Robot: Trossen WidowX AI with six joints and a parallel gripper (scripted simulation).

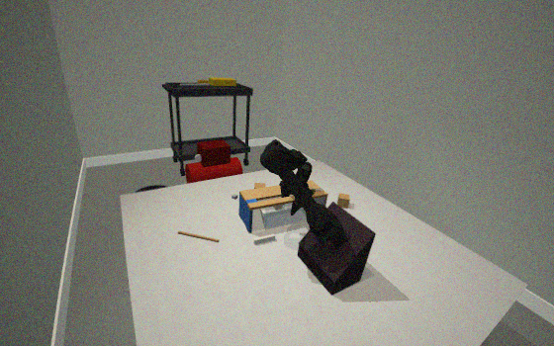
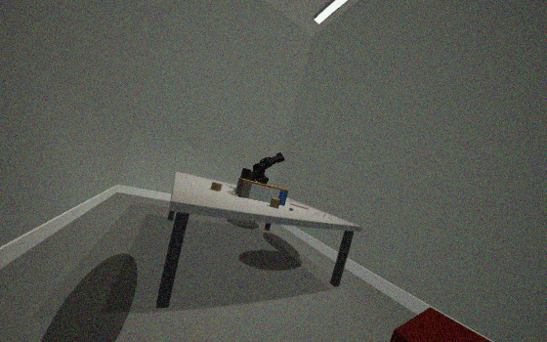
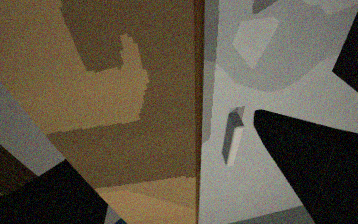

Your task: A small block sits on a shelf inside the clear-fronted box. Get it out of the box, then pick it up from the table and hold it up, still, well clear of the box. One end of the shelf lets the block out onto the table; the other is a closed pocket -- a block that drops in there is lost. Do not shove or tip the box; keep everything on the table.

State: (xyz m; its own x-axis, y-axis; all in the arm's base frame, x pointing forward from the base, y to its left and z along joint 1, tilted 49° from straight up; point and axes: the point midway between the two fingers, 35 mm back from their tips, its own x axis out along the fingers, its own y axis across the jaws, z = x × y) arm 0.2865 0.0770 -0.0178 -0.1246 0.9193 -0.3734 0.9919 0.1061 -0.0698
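Right now the tan block is 5 cm ahead of my gripper tip and 2 cm to the left of it. The rest, counted from my gripper tip: thin wooden stick (4 cm ahead, 38 cm to the left, 8 cm below); then box (4 cm ahead, 2 cm to the right, 2 cm below).
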